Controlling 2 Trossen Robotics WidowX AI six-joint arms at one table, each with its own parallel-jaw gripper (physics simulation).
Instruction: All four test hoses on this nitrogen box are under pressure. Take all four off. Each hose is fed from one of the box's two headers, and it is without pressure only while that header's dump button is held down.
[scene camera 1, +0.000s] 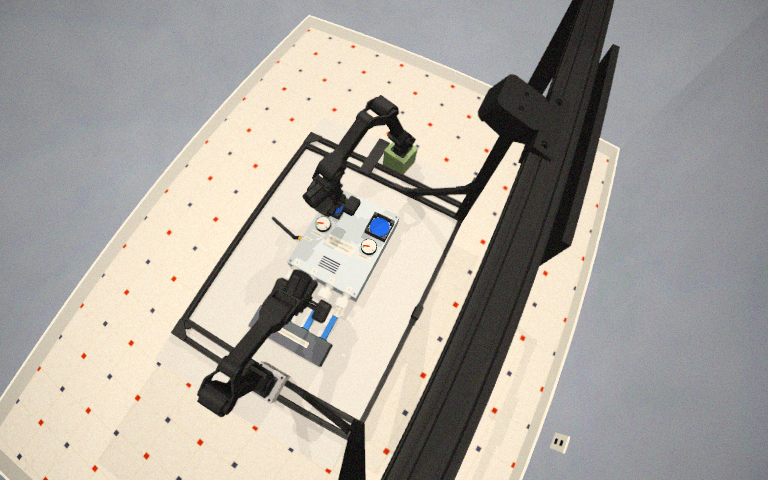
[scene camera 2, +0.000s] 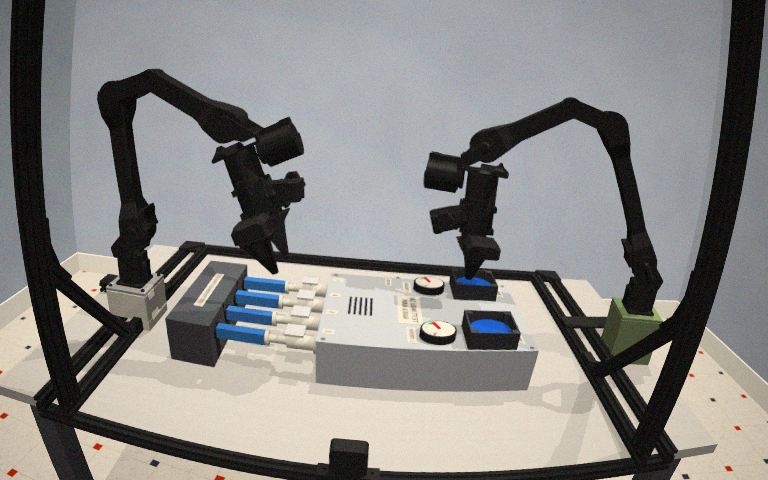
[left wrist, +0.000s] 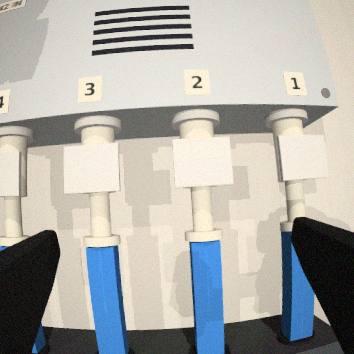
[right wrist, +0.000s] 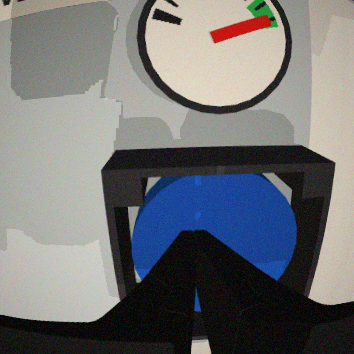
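Note:
The grey nitrogen box has four hoses with blue sleeves at ports 1 to 4: hose 1, hose 2, hose 3 and partly seen hose 4. All are joined to their ports. My left gripper is open and empty above the hoses. My right gripper is shut and empty, its tips over the far blue dump button; contact is unclear. The far gauge has its needle on green.
The other dump button sits uncovered in its black guard, beside the near gauge. The dark hose block stands left of the box in scene camera 2. A black frame surrounds the work area.

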